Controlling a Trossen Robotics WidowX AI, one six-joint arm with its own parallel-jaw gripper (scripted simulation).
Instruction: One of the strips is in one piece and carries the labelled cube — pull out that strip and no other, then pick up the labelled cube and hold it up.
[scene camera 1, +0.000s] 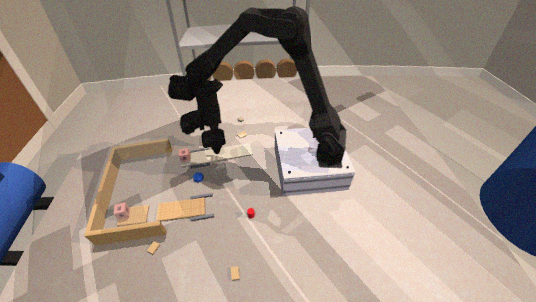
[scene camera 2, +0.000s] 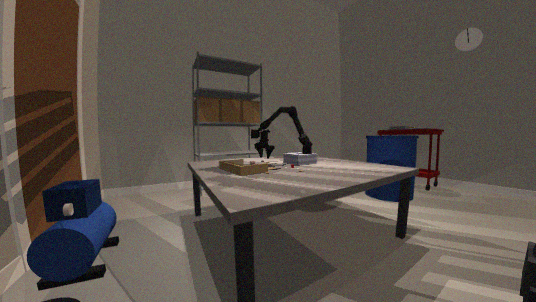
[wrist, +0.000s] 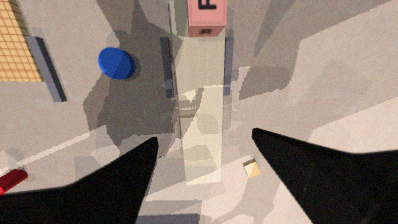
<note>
My gripper (scene camera 1: 215, 143) is open, with nothing in its grasp. Further things: a blue disc (wrist: 117, 64).
My gripper also shows in the wrist view (wrist: 206, 136).
</note>
